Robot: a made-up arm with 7 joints. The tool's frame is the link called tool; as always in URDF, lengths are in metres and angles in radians. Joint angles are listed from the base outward. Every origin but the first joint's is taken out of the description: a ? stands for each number. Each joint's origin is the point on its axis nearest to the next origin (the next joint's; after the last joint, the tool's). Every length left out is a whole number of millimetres.
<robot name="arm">
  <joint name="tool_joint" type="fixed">
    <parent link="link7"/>
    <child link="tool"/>
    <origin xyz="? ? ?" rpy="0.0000 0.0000 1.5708"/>
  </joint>
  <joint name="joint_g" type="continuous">
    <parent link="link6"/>
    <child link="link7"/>
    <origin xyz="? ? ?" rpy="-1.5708 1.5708 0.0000"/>
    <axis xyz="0 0 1"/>
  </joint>
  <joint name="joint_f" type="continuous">
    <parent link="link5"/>
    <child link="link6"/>
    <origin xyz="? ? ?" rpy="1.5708 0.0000 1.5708"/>
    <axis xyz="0 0 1"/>
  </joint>
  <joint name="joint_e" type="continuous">
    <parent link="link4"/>
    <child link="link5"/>
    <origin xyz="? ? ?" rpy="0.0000 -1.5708 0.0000"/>
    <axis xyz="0 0 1"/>
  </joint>
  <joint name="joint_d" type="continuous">
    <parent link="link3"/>
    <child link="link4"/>
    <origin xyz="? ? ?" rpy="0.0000 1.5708 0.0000"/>
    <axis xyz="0 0 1"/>
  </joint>
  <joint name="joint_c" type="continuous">
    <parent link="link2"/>
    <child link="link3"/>
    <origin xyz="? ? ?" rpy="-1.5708 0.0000 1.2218"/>
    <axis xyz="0 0 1"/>
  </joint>
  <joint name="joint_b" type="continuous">
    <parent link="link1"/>
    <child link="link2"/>
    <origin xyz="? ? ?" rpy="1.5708 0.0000 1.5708"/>
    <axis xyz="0 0 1"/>
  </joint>
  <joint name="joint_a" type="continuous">
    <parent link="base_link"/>
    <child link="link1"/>
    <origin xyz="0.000 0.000 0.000" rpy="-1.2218 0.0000 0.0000"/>
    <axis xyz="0 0 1"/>
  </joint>
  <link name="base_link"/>
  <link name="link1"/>
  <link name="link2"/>
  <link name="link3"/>
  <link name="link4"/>
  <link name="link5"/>
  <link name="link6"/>
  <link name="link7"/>
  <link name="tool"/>
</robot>
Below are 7 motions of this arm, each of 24 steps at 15 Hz.
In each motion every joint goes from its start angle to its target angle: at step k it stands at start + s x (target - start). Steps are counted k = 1, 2, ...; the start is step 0. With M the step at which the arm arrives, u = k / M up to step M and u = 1 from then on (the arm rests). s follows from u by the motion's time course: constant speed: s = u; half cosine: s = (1 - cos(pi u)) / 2; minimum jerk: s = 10 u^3 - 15 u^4 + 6 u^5.
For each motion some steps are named. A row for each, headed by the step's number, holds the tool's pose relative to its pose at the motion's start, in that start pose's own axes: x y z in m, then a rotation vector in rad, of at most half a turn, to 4 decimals.
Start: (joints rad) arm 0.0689 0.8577 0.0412 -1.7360 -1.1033 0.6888 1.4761
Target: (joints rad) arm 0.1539 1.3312 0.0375 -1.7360 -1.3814 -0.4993 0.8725
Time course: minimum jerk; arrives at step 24
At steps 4, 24:
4: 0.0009 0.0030 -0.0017 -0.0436 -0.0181 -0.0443
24: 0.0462 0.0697 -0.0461 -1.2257 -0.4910 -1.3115

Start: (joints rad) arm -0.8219 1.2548 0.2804 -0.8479 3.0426 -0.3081 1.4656
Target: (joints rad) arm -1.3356 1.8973 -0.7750 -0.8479 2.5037 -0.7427 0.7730
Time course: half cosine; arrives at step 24
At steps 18, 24:
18: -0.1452 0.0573 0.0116 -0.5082 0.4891 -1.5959
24: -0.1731 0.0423 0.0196 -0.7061 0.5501 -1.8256

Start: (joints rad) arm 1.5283 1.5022 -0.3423 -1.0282 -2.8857 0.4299 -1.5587
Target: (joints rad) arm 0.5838 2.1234 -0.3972 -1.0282 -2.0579 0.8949 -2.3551
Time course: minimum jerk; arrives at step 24
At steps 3, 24:
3: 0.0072 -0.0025 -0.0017 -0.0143 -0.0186 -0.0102
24: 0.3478 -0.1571 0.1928 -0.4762 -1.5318 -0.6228

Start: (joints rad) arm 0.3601 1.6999 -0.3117 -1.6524 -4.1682 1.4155 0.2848
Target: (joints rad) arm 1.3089 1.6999 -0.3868 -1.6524 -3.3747 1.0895 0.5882
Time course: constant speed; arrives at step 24
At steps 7, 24:
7: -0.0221 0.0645 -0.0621 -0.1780 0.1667 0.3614
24: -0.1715 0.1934 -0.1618 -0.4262 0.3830 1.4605

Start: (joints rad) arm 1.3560 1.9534 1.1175 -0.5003 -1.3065 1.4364 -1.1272
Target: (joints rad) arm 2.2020 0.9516 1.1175 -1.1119 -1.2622 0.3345 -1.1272
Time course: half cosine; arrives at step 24
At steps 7, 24:
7: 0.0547 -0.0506 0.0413 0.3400 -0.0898 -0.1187
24: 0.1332 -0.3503 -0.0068 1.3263 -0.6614 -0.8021

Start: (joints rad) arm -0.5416 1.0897 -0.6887 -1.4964 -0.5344 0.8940 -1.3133
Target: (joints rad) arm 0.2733 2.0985 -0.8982 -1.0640 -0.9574 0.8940 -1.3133
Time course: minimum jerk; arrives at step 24
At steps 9, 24:
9: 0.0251 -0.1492 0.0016 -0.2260 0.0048 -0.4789
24: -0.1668 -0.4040 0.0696 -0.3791 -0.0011 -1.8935

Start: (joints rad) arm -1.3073 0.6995 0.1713 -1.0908 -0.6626 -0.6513 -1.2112
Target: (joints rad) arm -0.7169 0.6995 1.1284 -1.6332 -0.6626 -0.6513 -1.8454
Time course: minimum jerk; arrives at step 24
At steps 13, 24:
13: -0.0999 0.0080 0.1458 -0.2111 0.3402 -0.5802
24: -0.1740 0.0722 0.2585 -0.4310 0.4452 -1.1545

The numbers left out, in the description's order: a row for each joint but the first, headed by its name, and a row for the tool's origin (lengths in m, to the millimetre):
tool: 0.000 0.000 0.000
joint_g: 0.000 0.000 0.000
joint_f: 0.000 0.000 0.000
joint_e: 0.261 0.032 0.000
joint_d: 0.000 -0.028 0.000
joint_c: 0.234 -0.085 0.000
joint_b: 0.000 0.000 0.000

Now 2 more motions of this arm.
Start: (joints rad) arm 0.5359 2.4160 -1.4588 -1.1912 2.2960 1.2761 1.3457
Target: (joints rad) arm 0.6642 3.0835 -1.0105 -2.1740 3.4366 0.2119 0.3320
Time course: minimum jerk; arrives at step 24
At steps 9, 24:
9: -0.0389 0.0239 0.0365 -0.3808 0.1977 -0.2780
24: -0.1822 0.1215 0.0878 -1.1081 0.1405 -0.6036

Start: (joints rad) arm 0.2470 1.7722 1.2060 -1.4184 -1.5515 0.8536 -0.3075
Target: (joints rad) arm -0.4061 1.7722 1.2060 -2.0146 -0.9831 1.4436 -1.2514
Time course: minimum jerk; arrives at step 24
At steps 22, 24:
22: -0.1920 0.0956 -0.0669 -0.7781 0.5729 0.1025
24: -0.1932 0.0959 -0.0668 -0.7821 0.5728 0.1035

